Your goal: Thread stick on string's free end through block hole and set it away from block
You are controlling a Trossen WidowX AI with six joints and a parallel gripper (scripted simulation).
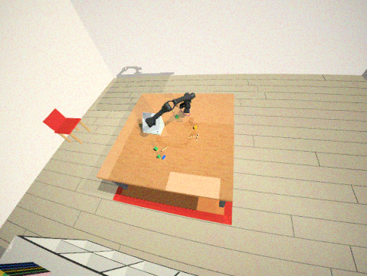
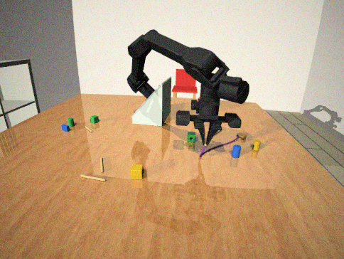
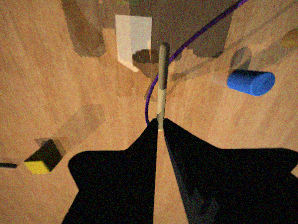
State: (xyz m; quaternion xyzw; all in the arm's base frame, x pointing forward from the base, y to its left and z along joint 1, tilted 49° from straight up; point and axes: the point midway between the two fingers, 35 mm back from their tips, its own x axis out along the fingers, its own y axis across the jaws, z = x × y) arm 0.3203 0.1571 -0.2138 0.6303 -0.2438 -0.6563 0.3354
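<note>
Right now the green block is 13 cm behind my gripper tip, 5 cm to the right of it and 4 cm below it. The rest, counted from my gripper tip: yellow cylinder 19 cm to the left, 12 cm behind, 4 cm below; then blue cylinder 11 cm to the left, 5 cm behind, 4 cm below; then yellow cube 18 cm to the right, 13 cm ahead, 4 cm below.
</note>
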